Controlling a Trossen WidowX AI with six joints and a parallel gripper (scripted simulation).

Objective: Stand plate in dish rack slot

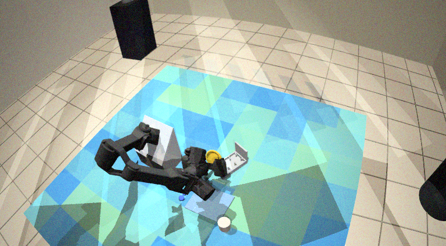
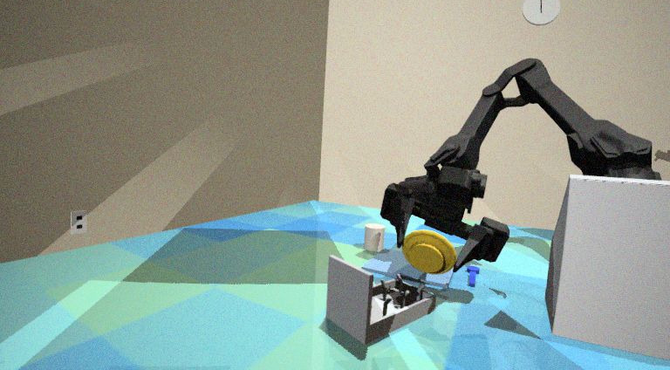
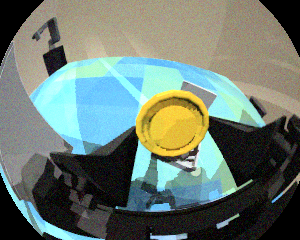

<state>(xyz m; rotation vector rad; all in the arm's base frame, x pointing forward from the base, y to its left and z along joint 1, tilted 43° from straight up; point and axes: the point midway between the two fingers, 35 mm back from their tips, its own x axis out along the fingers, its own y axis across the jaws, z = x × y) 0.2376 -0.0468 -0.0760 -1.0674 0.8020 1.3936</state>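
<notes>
Right now my gripper tip is 5 cm short of the grey dish rack, 5 cm above it and 3 cm to the right of it. Round my gripper tip: grey-blue slab: 16 cm to the right, 7 cm below, 4 cm ahead; then blue piece: 17 cm to the right, 7 cm below, 6 cm behind; then yellow plate: 1 cm to the right.
</notes>
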